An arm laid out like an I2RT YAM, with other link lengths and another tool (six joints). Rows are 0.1 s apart.
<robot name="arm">
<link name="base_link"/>
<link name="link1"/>
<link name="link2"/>
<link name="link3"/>
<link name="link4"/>
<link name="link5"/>
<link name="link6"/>
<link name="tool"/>
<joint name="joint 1" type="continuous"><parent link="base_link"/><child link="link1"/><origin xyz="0.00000 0.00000 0.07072" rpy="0.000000 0.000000 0.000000"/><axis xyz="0 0 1"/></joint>
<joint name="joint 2" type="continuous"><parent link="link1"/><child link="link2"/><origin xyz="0.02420 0.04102 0.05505" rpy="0.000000 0.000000 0.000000"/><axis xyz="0 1 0"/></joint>
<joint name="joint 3" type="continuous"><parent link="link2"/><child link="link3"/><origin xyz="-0.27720 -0.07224 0.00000" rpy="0.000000 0.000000 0.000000"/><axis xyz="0 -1 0"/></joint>
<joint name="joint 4" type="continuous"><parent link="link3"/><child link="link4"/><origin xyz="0.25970 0.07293 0.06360" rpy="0.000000 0.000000 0.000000"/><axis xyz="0 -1 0"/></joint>
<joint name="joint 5" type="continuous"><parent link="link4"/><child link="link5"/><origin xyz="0.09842 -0.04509 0.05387" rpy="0.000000 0.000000 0.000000"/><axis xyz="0 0 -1"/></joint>
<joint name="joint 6" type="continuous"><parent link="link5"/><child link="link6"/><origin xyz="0.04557 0.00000 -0.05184" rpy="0.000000 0.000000 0.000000"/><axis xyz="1 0 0"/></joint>
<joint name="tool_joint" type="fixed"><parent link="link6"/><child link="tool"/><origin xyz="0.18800 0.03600 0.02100" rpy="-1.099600 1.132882 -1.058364"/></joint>
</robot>
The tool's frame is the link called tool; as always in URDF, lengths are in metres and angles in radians. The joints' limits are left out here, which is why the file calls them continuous.
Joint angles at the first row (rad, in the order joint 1, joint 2, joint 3, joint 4, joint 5, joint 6):
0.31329, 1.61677, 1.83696, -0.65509, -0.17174, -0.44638
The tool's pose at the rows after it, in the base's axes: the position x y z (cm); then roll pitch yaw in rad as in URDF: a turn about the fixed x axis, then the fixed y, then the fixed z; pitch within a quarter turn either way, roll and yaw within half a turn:
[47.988, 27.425, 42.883, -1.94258, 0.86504, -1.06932]
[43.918, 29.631, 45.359, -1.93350, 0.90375, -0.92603]
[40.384, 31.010, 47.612, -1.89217, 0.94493, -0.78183]
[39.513, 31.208, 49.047, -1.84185, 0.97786, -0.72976]
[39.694, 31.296, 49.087, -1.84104, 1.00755, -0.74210]
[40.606, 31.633, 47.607, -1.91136, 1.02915, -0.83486]
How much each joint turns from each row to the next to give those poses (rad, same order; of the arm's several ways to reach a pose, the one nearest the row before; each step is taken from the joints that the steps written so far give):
0.01673, -0.00922, 0.11394, -0.10640, -0.12155, -0.00926
0.01645, 0.00607, 0.10608, -0.10846, -0.12527, -0.01443
0.00700, -0.00653, 0.05985, -0.05763, -0.11444, 0.00060
0.00087, -0.01841, -0.00412, 0.01816, -0.02568, 0.04101
0.00229, -0.00534, -0.01638, 0.01662, 0.00430, 0.03574
0.01615, 0.01146, -0.01721, -0.00013, 0.04344, 0.02697

